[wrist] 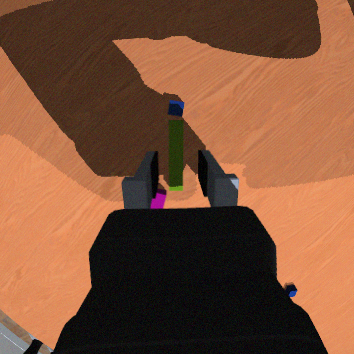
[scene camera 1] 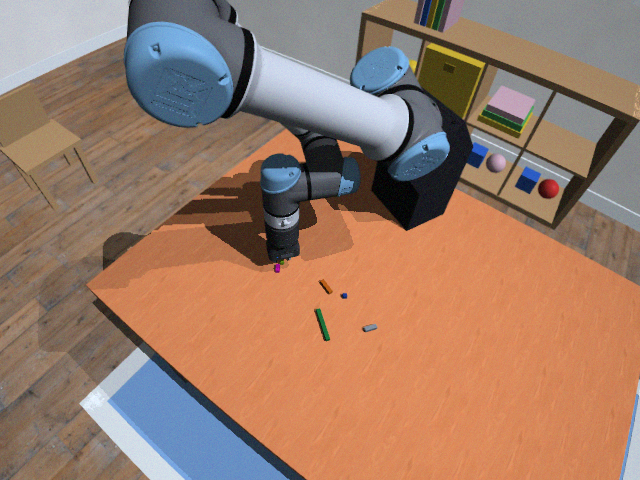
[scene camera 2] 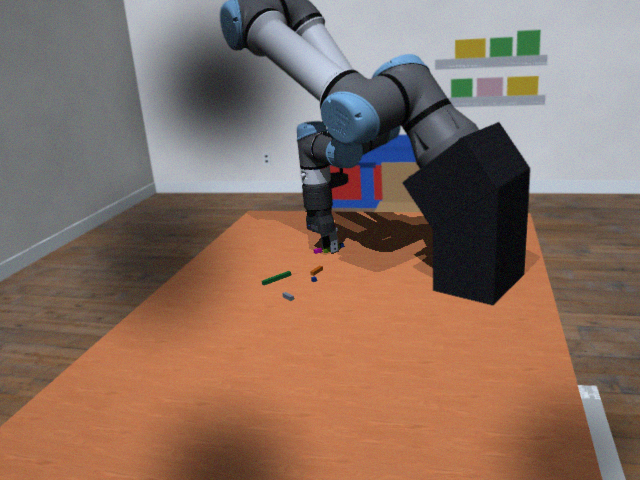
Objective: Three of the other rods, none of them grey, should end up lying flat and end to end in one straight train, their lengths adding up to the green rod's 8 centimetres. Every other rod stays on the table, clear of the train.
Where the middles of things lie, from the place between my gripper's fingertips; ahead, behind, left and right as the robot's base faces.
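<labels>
My hand is 1 cm to the left of the lime rod (wrist: 175, 127) at this moment.
</labels>
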